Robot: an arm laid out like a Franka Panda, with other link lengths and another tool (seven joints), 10 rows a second.
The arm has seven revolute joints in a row. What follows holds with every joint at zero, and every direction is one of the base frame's.
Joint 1 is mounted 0.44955 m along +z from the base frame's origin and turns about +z.
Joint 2 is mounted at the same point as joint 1 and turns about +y.
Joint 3 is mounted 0.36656 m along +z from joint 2 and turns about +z.
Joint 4 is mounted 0.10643 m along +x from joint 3 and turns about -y.
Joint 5 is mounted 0.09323 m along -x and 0.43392 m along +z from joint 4 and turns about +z.
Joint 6 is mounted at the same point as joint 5 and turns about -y.
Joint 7 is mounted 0.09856 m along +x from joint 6 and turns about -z.
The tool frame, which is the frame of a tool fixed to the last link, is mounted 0.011 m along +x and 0.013 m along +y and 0.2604 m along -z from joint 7; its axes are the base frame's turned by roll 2.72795, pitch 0 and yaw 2.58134 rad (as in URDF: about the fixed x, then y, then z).
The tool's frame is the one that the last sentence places.
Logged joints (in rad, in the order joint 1, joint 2, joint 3, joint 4, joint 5, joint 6, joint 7), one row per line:
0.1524, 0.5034, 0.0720, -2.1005, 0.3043, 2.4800, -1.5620
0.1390, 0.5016, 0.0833, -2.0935, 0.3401, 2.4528, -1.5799
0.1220, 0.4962, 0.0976, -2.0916, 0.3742, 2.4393, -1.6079
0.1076, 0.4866, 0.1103, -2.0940, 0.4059, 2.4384, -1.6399
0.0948, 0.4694, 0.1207, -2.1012, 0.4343, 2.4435, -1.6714
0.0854, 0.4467, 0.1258, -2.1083, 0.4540, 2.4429, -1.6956
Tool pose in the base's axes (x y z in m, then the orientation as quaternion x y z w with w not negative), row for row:
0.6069, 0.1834, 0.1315, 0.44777, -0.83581, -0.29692, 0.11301
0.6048, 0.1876, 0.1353, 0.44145, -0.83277, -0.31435, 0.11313
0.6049, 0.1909, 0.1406, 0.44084, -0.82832, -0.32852, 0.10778
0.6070, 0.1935, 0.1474, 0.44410, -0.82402, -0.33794, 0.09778
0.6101, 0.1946, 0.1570, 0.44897, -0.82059, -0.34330, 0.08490
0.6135, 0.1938, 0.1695, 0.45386, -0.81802, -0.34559, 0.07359
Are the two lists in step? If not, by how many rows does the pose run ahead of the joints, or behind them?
They are in step.
